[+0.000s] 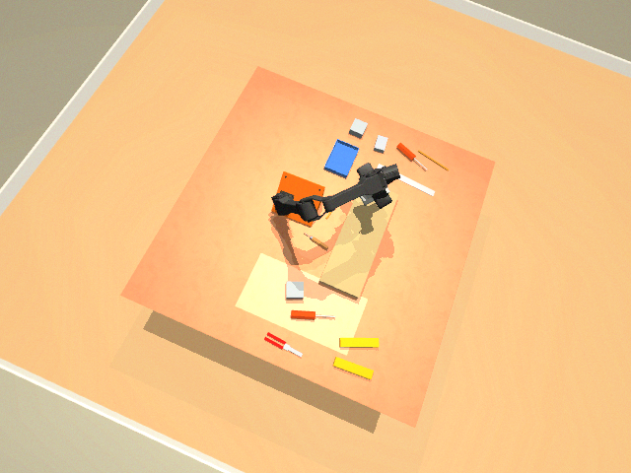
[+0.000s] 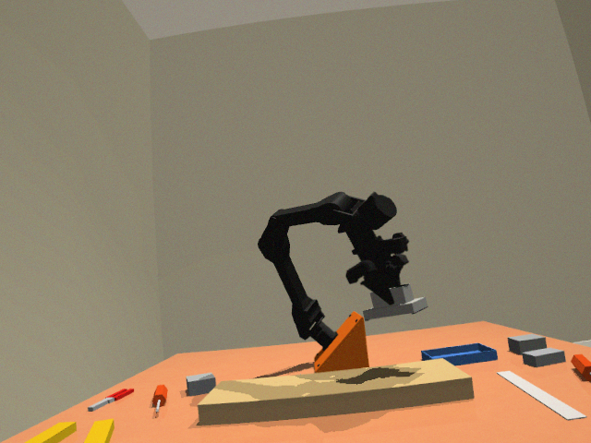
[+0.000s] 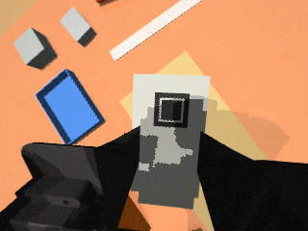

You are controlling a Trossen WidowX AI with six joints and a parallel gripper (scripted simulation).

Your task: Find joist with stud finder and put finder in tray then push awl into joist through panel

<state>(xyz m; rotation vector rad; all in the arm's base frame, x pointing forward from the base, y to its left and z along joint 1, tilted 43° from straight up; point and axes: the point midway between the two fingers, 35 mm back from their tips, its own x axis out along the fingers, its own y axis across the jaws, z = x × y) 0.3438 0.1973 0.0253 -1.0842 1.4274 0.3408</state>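
The square indicator lies 1 cm ahead of my gripper tip, 1 cm to the left of it and 4 cm above it. The rest, counted from my gripper tip: white ruler: 13 cm ahead, 21 cm to the left, 18 cm below; grey stud finder: 2 cm above; blue tray: 19 cm behind, 19 cm to the left, 17 cm below.
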